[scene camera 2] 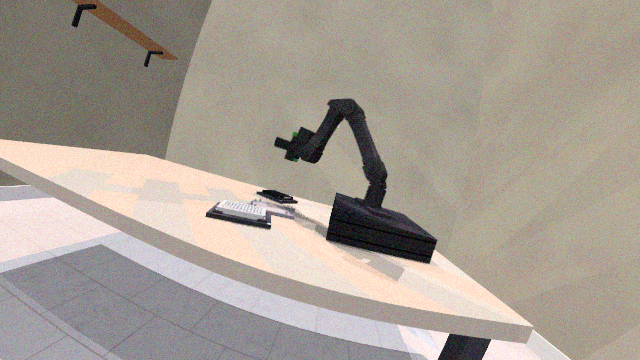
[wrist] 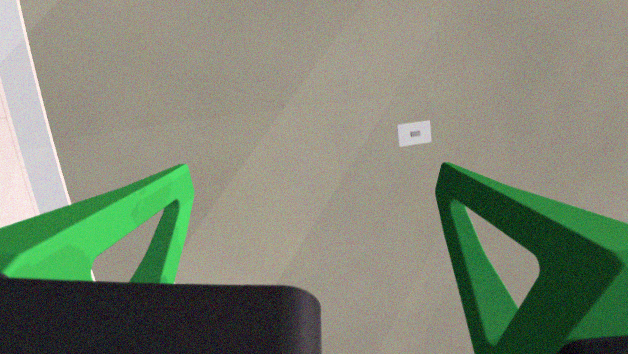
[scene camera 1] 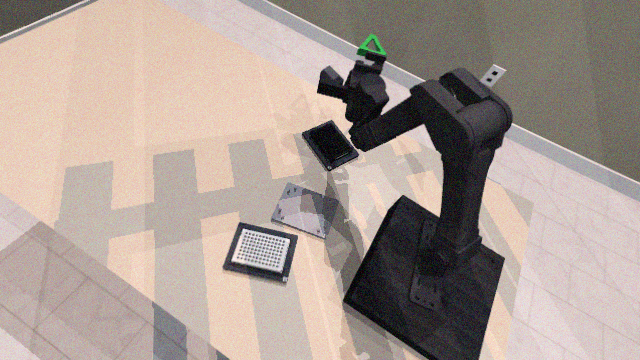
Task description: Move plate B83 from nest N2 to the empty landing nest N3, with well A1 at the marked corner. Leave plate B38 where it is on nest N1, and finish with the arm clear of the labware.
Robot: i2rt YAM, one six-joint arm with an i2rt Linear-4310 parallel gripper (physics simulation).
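A white many-welled plate [scene camera 1: 260, 250] [scene camera 2: 241, 209] sits on a dark nest [scene camera 1: 255, 273] [scene camera 2: 239, 220] with a light mark at one corner. A black plate [scene camera 1: 330, 141] [scene camera 2: 277, 195] sits on another dark nest [scene camera 1: 342, 161]. Between them lies the empty grey nest [scene camera 1: 305, 210] [scene camera 2: 285, 212] with small pins, partly in shadow. The labels B83 and B38 cannot be read. My gripper [wrist: 314, 177] [scene camera 2: 295, 146] is open and empty, raised above the table near the black plate's side. Its green fingers face the wall in the wrist view, where the plates do not show.
The black robot base [scene camera 1: 380, 280] [scene camera 2: 382, 227] stands on the table beside the nests. My forearm [scene camera 1: 395, 120] reaches past the black plate. A wall outlet [scene camera 1: 493, 75] and a wall switch [wrist: 414, 133] show behind. A wooden shelf [scene camera 2: 125, 27] hangs at the upper left in scene camera 2.
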